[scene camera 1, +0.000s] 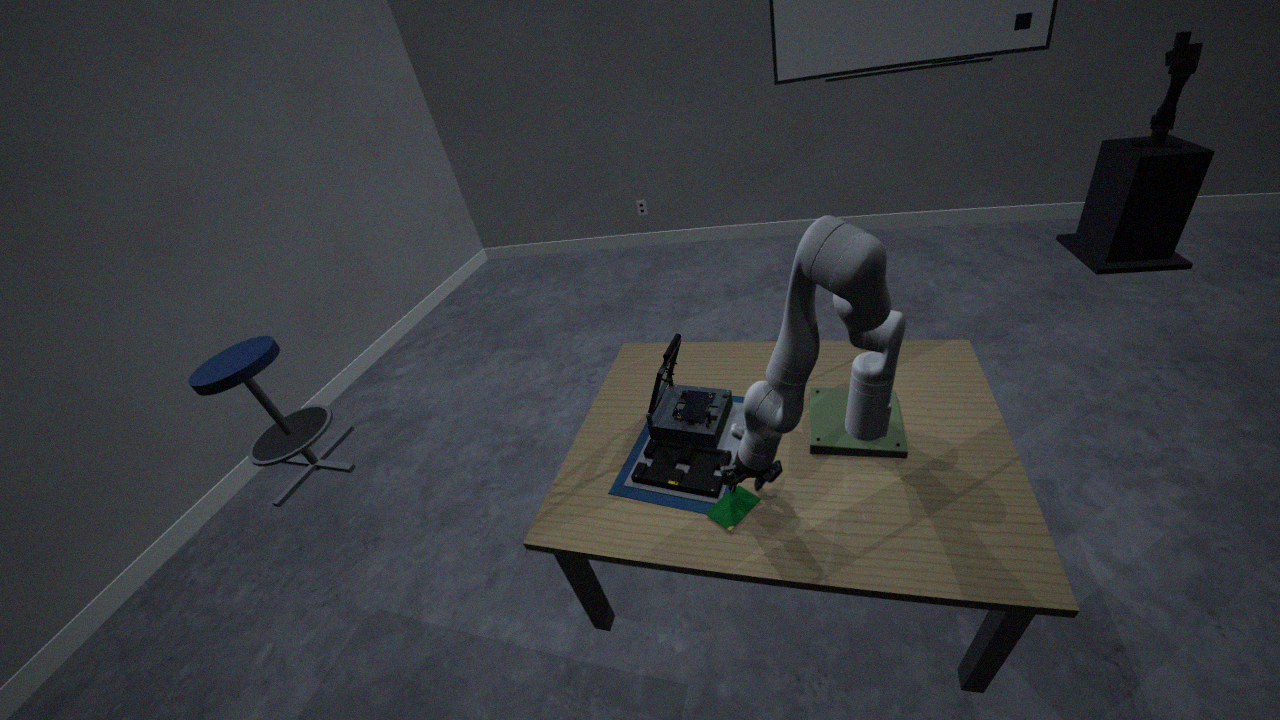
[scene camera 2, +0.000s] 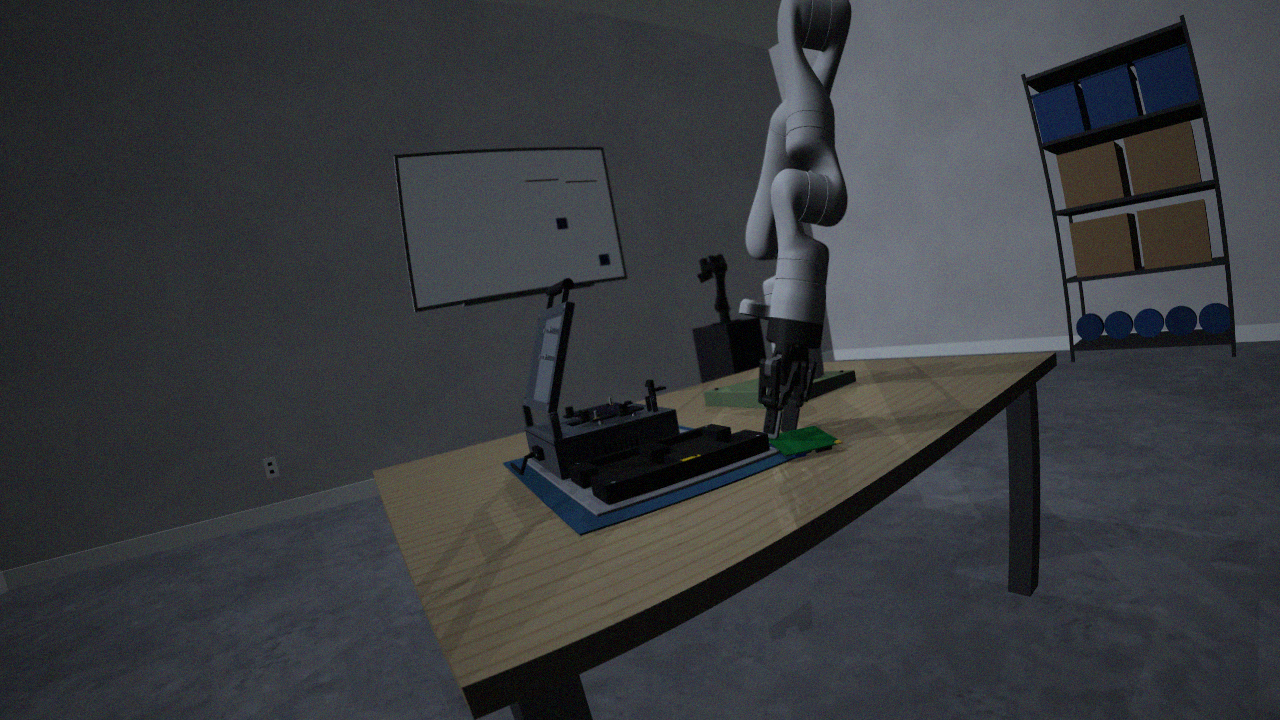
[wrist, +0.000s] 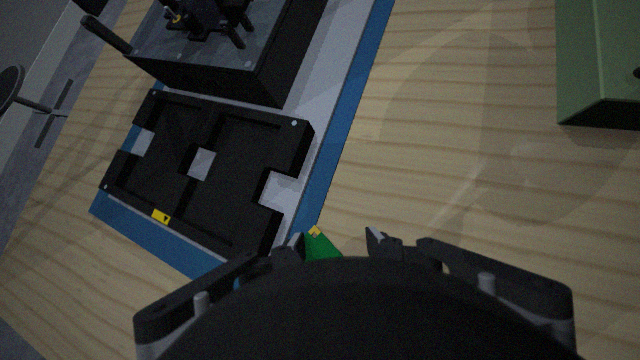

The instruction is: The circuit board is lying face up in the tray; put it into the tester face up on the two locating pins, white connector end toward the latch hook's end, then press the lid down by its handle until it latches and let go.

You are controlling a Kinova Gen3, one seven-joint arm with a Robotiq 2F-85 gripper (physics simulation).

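Frame: origin at the arm's base, x back, y right, z up, level; millimetres.
Seen in the pictures: gripper, fingertip midpoint: (scene camera 1: 744, 488) (scene camera 2: 779, 435) (wrist: 335, 241); arm's base at its link origin: (scene camera 1: 864, 427).
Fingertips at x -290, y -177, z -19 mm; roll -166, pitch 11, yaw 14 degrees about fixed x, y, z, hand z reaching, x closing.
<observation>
Pixels of each thing's top centre, then the offset from my fingertips to it. "*": a spot on its surface instead. Level surfaces: height alone.
- green circuit board at its top centre: (wrist: 296, 309) (scene camera 2: 801, 438) (scene camera 1: 733, 506) dx -22, dy -55, dz +5 mm
- tester at a spot on its surface: (scene camera 2: 617, 436) (wrist: 188, 73) (scene camera 1: 679, 434) * dx -168, dy +139, dz +38 mm
- blue-edged mat at its surface level: dz -4 mm
- wooden table at its surface level: dz -6 mm
- raised lid's handle at its top centre: (scene camera 2: 558, 282) (scene camera 1: 671, 343) dx -165, dy +228, dz +263 mm
The green circuit board (scene camera 1: 732, 510) (scene camera 2: 802, 439) (wrist: 321, 248) lies outside the tray, beside its end at the mat's corner. A plain green face with a yellow corner mark shows; no white connector shows, and I cannot tell which face is up. My gripper (scene camera 1: 746, 488) (scene camera 2: 781, 430) (wrist: 335, 241) is low over the board's near part, fingers partly apart; one finger overlaps the board's edge, and wood shows beside the other. No firm grip shows. The tray (scene camera 1: 699, 486) (scene camera 2: 653, 476) (wrist: 300, 128) is empty. The tester (scene camera 1: 684, 437) (scene camera 2: 617, 436) (wrist: 200, 81) has its lid (scene camera 1: 663, 380) (scene camera 2: 548, 358) standing open.
The tray and tester stand on a blue-edged mat (scene camera 1: 626, 488) (scene camera 2: 581, 519) (wrist: 320, 195) on the wooden table (scene camera 1: 939, 528). The green base plate (scene camera 1: 827, 416) (wrist: 577, 65) carries the arm to the right. The raised lid's handle (scene camera 2: 561, 286) stands high above the tester.
</observation>
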